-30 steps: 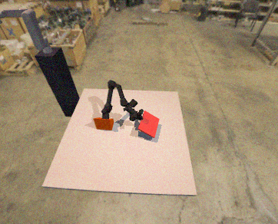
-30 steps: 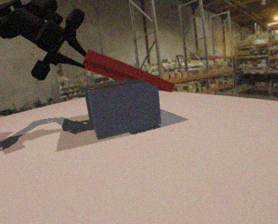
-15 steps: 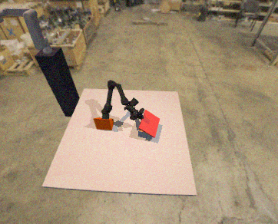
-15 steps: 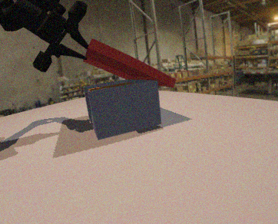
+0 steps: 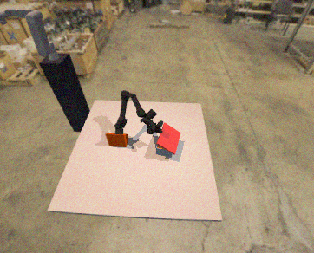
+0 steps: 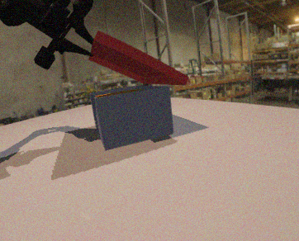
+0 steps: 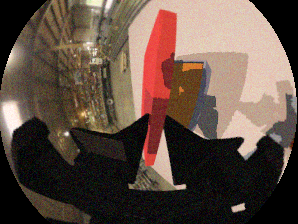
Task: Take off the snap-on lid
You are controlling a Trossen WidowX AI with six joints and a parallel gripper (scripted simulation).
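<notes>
Right now my gripper tip is 70 mm short of the red lid, 20 mm to the left of it and 40 mm above it. Round my gripper tip: blue-grey storage box (50 mm ahead, 10 mm to the right, 150 mm below).
</notes>
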